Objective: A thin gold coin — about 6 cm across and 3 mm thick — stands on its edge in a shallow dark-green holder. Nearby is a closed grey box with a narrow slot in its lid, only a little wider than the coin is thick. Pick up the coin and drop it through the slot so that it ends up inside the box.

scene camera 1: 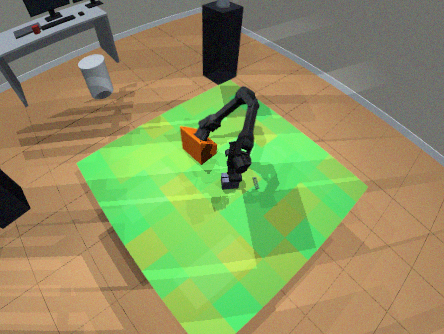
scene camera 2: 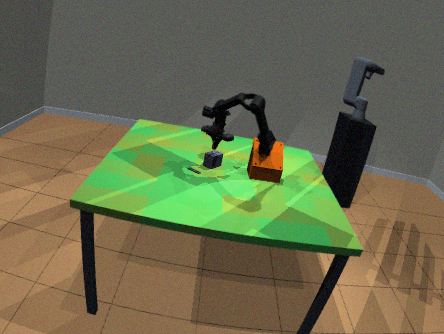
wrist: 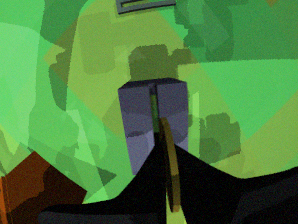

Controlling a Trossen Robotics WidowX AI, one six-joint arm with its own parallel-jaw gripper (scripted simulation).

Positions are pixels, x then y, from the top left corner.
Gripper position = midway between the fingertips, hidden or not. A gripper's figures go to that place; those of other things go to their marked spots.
Labels:
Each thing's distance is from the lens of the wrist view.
my gripper (wrist: pixel 163 147): 0.10 m
gold coin (wrist: pixel 172 186): 0.06 m

